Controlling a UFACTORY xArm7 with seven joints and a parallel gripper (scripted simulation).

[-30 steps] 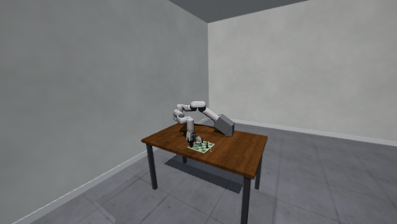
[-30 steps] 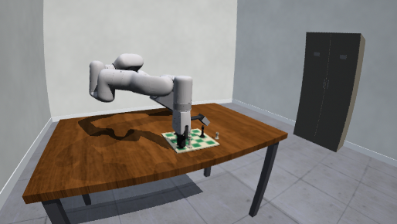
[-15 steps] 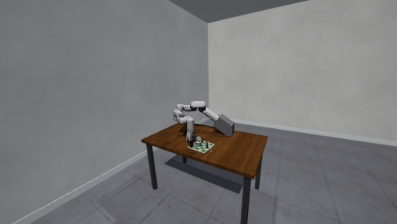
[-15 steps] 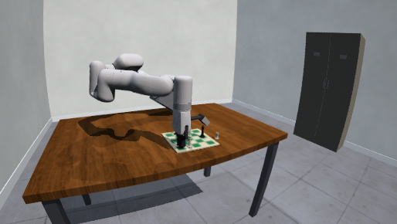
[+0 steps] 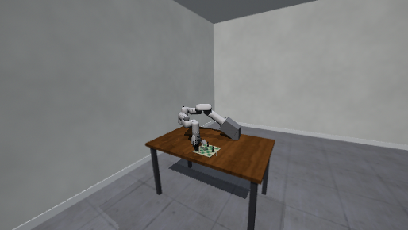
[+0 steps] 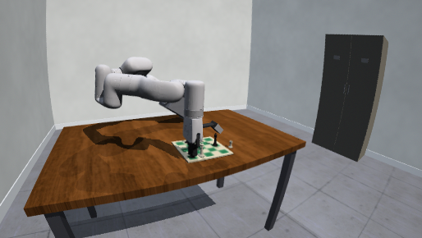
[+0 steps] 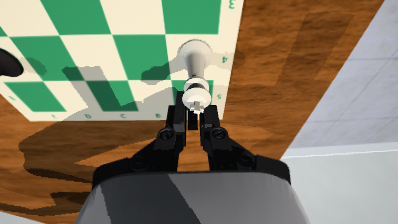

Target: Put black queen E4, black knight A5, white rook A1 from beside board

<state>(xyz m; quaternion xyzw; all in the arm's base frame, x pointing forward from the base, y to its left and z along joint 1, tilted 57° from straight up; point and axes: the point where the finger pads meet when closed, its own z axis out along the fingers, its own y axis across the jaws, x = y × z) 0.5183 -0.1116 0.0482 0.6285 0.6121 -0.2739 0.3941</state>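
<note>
Right now the black knight is 1 cm below my hand. Round my hand: cream board (8 cm to the left, 7 cm behind, 3 cm below); black queen (16 cm to the left, 6 cm behind); short black piece (15 cm behind, 5 cm to the left).
</note>
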